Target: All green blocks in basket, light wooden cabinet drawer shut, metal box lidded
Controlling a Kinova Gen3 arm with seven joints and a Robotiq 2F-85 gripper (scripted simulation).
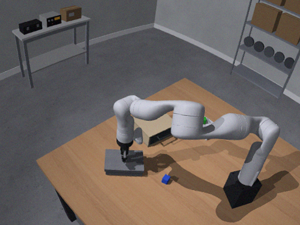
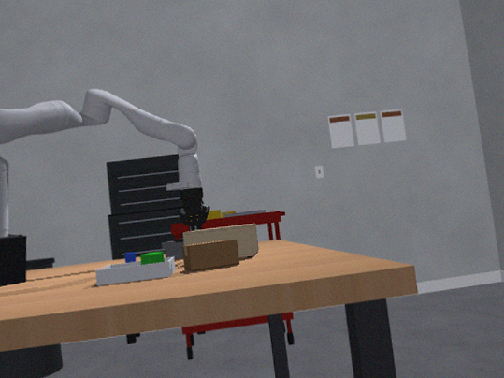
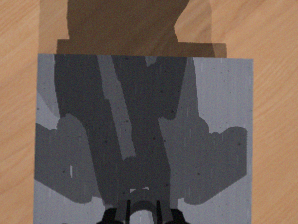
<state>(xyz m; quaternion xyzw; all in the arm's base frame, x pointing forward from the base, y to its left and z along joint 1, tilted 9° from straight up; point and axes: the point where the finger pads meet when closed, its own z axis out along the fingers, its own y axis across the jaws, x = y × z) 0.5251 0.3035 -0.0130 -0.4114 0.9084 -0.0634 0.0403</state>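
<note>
Now: hand 30 mm above the grey lid. From my hand the other things lie so: drawer: 60 mm ahead, 290 mm to the right, 40 mm below; then metal box: 50 mm below; then light wooden cabinet: 80 mm ahead, 300 mm to the right, 40 mm below.
</note>
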